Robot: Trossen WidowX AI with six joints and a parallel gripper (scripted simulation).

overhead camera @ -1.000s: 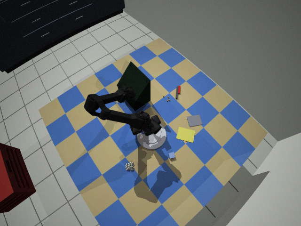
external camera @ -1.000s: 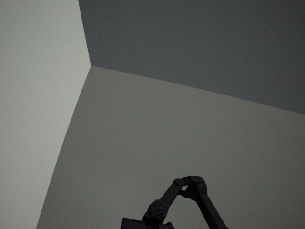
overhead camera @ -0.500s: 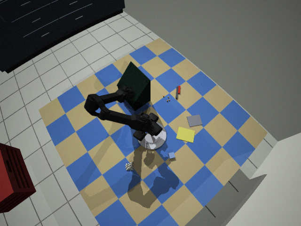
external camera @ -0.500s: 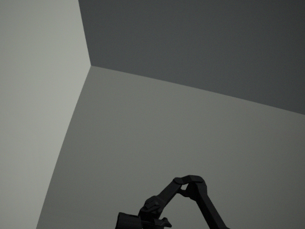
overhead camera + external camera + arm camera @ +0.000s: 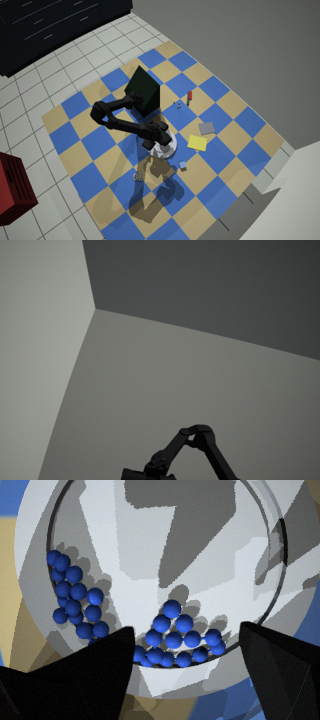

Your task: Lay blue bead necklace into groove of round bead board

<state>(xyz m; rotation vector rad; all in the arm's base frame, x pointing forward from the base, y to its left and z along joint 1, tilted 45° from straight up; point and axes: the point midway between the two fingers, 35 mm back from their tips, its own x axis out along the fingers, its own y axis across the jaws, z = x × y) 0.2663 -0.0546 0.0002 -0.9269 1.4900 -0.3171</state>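
The round white bead board is 3 cm ahead of my gripper tip, 2 cm to the left of it and 2 cm below it. The rest, counted from my gripper tip: small blue cube: 22 cm ahead, 6 cm to the left, 2 cm below; grey square: 11 cm ahead, 34 cm to the left, 3 cm below; yellow pad: 16 cm ahead, 22 cm to the left, 3 cm below.
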